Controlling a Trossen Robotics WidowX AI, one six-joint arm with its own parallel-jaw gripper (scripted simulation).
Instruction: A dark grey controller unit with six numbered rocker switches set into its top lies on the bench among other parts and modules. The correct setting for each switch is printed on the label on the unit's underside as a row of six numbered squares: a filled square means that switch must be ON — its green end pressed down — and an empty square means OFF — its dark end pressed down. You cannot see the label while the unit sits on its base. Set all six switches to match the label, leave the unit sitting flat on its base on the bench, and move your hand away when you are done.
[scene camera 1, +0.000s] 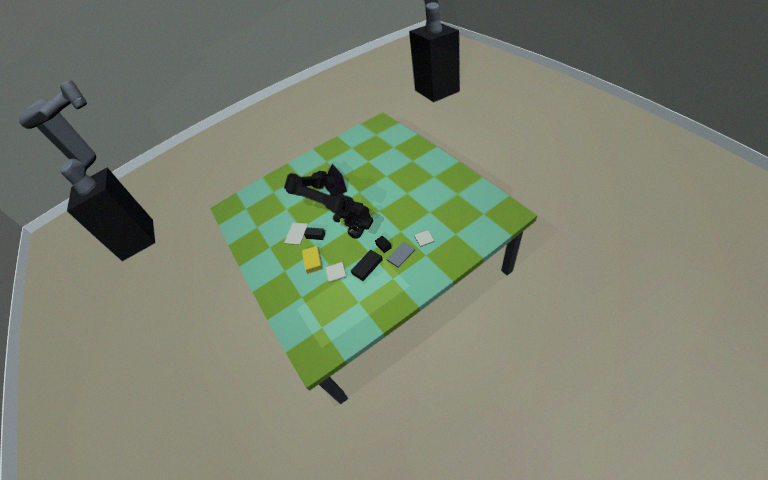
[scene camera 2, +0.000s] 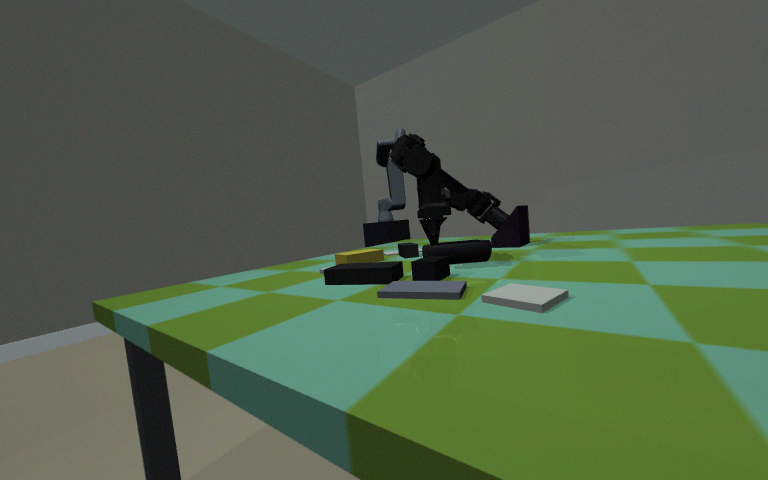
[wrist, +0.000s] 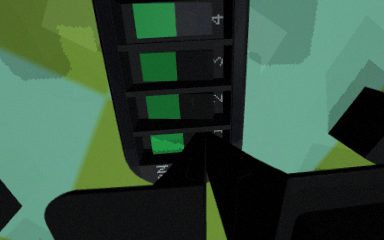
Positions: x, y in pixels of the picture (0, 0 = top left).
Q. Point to my gripper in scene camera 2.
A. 434, 248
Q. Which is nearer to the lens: the long black block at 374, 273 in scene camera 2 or the grey plate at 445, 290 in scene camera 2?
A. The grey plate.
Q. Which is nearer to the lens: the small black cube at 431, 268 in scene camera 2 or the grey plate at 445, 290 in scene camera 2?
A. The grey plate.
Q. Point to my gripper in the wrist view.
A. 202, 140
